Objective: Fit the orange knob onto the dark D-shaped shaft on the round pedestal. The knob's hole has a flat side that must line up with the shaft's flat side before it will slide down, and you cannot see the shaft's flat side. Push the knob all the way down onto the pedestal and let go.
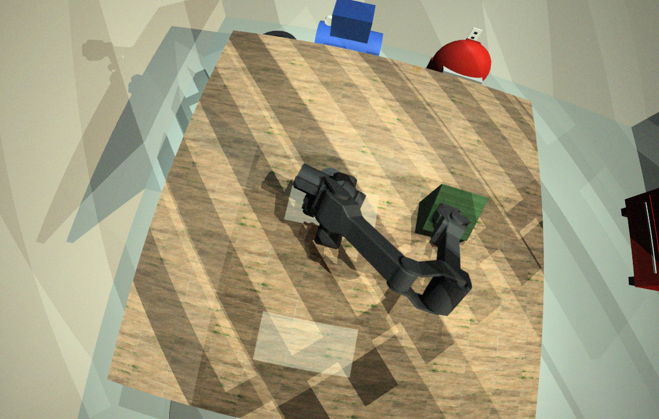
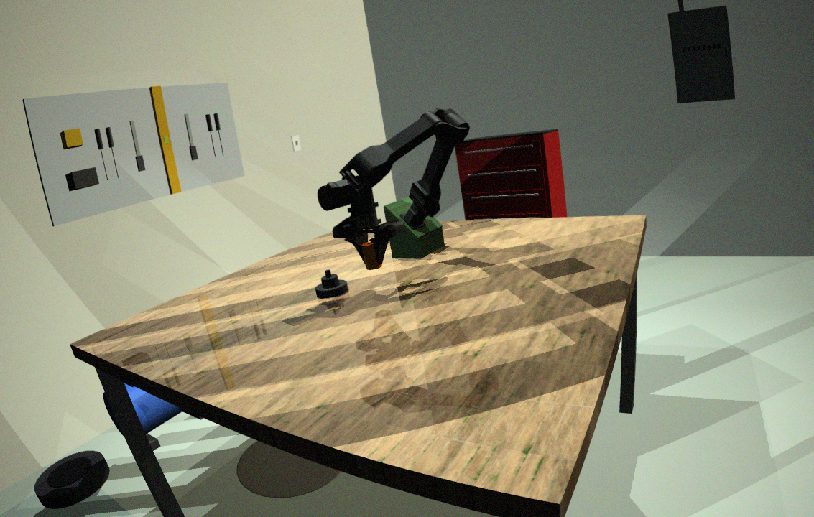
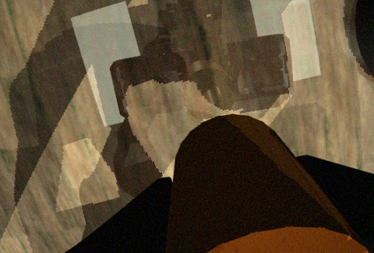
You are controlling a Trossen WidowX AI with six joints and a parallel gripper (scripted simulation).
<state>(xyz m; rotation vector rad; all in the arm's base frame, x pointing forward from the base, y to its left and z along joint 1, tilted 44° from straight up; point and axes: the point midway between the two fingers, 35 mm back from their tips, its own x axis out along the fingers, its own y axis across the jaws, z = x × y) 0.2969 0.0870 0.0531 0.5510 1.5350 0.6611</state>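
Now: the shaft 40 mm ahead of my gripper tip, 130 mm to the right of it and 40 mm below it. Round my gripper tip: orange knob (20 mm above).
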